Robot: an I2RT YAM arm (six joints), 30 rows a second.
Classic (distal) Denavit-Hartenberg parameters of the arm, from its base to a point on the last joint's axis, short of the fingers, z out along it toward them. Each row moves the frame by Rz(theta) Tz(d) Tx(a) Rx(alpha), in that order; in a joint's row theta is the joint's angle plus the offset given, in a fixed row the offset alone. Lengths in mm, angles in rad.
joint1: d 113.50  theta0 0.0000  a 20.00  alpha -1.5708
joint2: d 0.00  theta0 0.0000  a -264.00  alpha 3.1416
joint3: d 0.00  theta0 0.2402  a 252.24  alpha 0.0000
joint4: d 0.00  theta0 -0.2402  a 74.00  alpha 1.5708
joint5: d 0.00  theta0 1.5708  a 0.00  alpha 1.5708
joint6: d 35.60  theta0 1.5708  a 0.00  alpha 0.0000
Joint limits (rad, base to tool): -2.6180..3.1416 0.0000..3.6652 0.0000..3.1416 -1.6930..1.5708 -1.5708..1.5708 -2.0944..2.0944
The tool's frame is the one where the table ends.
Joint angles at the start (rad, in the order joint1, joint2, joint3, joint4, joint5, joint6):
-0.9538, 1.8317, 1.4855, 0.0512, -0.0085, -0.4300
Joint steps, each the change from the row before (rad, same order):
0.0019, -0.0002, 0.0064, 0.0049, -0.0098, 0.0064
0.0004, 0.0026, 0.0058, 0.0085, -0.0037, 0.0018
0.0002, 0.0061, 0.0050, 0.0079, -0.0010, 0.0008
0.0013, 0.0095, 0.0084, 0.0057, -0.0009, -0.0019
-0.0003, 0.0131, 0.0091, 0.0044, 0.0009, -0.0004
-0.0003, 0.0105, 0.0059, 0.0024, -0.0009, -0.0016
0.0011, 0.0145, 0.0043, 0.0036, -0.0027, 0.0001
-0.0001, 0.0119, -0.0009, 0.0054, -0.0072, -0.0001
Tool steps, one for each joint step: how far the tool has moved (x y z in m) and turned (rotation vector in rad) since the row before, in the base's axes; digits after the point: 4 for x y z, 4 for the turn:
0.0012, 0.0003, 0.0029, -0.0041, -0.0139, 0.0095
0.0009, -0.0007, 0.0019, -0.0079, -0.0090, 0.0035
0.0011, -0.0013, 0.0000, -0.0049, -0.0048, 0.0010
0.0020, -0.0017, -0.0005, -0.0047, -0.0014, 0.0027
0.0017, -0.0027, -0.0019, -0.0007, 0.0003, -0.0011
0.0013, -0.0021, -0.0022, 0.0010, 0.0023, 0.0010
0.0023, -0.0022, -0.0044, 0.0058, 0.0032, 0.0037
0.0015, -0.0018, -0.0050, 0.0071, 0.0028, 0.0069

